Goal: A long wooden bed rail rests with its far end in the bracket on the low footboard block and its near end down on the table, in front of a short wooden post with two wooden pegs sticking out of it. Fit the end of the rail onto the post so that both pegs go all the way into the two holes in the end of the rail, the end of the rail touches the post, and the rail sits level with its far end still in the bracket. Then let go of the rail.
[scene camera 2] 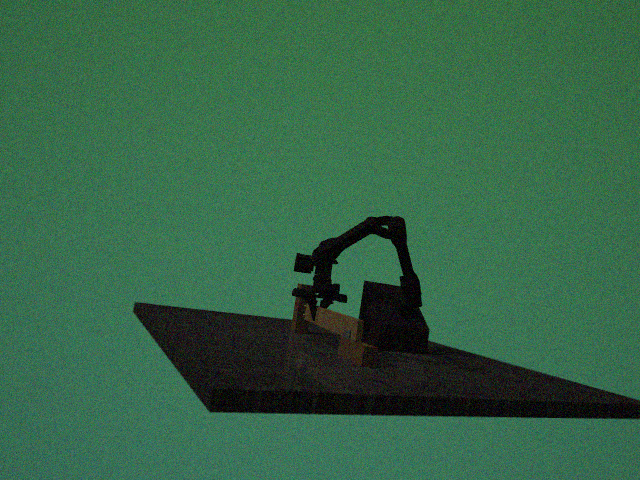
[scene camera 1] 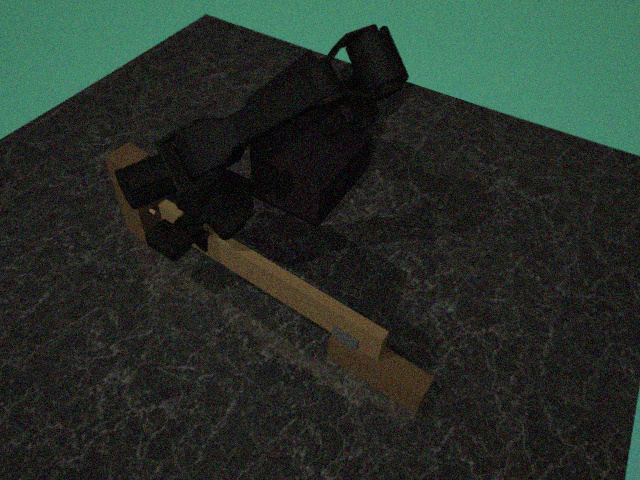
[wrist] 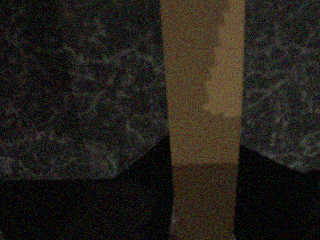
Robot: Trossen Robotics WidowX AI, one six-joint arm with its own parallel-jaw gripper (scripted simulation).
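A wooden rail and a footboard block are there in the pictures, and so is my gripper. I can see the gripper in scene camera 2 and in the wrist view as well.
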